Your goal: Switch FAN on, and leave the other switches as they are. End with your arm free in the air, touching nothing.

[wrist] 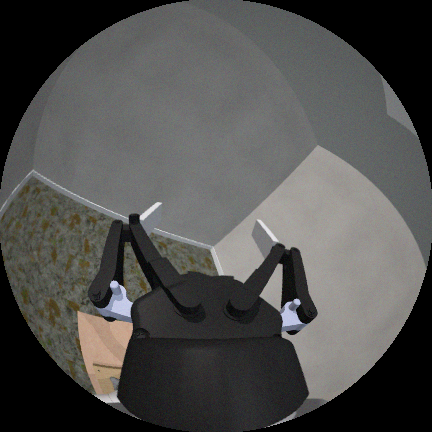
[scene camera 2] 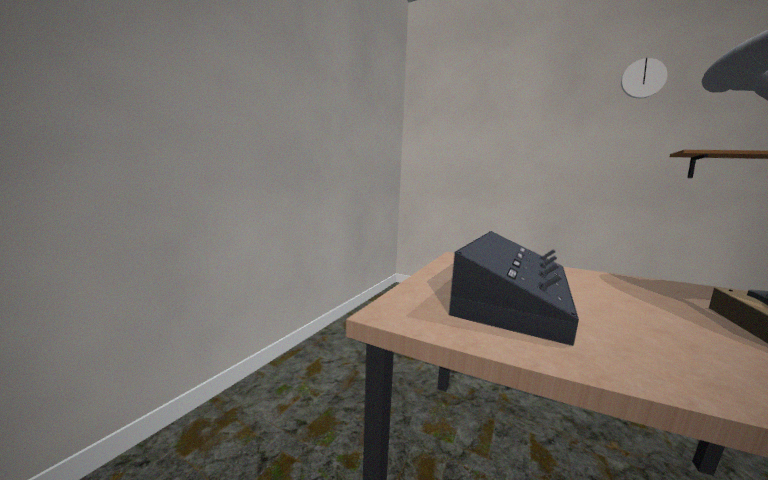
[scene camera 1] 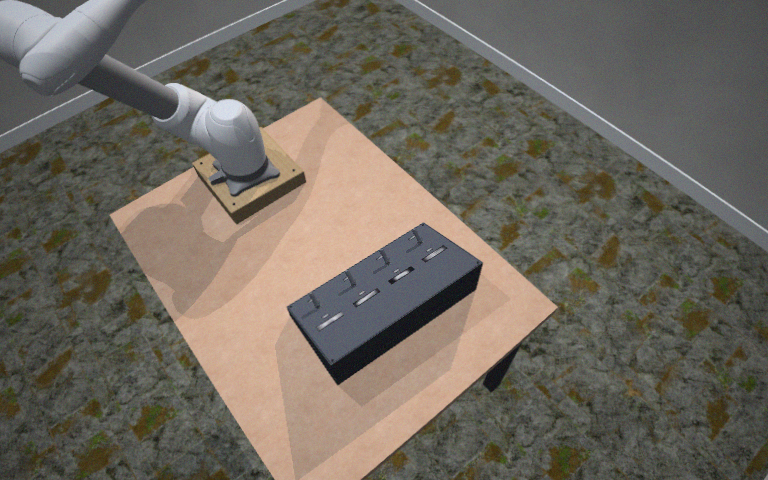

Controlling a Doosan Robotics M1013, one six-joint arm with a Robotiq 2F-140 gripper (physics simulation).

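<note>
A dark sloped switch panel (scene camera 1: 390,310) (scene camera 2: 498,294) stands on the table. A row of several toggle levers stands on its sloped face, among them one lever (scene camera 1: 313,301) (scene camera 2: 550,282) at one end and one lever (scene camera 1: 417,238) at the other. The levers all lean about the same way, toward the arm's base. A row of pale labels, such as the end label (scene camera 1: 330,320) (scene camera 2: 512,273), lies beside them; their lettering is too small to read, so I cannot tell which switch is FAN. My gripper (wrist: 208,219) is open and empty in the wrist view, high in the air. The panel does not show there.
The table (scene camera 1: 362,181) (scene camera 2: 634,339) (wrist: 95,332) carries the arm's base (scene camera 1: 235,141) on a wooden block (scene camera 1: 286,161) (scene camera 2: 736,308), behind the panel in the first scene view. A wall shelf (scene camera 2: 724,153) and a round clock (scene camera 2: 644,77) are on the wall.
</note>
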